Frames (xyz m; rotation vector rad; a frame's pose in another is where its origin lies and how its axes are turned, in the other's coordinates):
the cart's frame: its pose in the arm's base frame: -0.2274 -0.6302 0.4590 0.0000 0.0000 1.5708
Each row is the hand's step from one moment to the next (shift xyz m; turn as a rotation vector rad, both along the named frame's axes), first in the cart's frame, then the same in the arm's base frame.
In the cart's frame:
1: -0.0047 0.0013 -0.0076 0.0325 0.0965 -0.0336
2: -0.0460 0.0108 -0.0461 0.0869 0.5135 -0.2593
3: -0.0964 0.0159 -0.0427 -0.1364 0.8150 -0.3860
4: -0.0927 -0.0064 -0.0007 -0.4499 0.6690 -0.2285
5: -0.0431 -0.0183 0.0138 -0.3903 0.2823 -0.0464
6: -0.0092 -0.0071 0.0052 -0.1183 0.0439 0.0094
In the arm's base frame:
1: -0.0013 -0.0047 -0.0076 -0.0965 0.0325 -0.0336
2: -0.0108 -0.0460 -0.0461 -0.5135 0.0869 -0.2593
3: -0.0159 -0.0964 -0.0427 -0.8150 -0.1364 -0.3860
4: 0.0064 -0.0927 -0.0007 -0.6690 -0.4499 -0.2285
5: 0.0183 -0.0431 0.0138 -0.2823 -0.3903 -0.0464
6: 0.0071 -0.0092 0.0052 -0.0439 -0.1183 0.0094

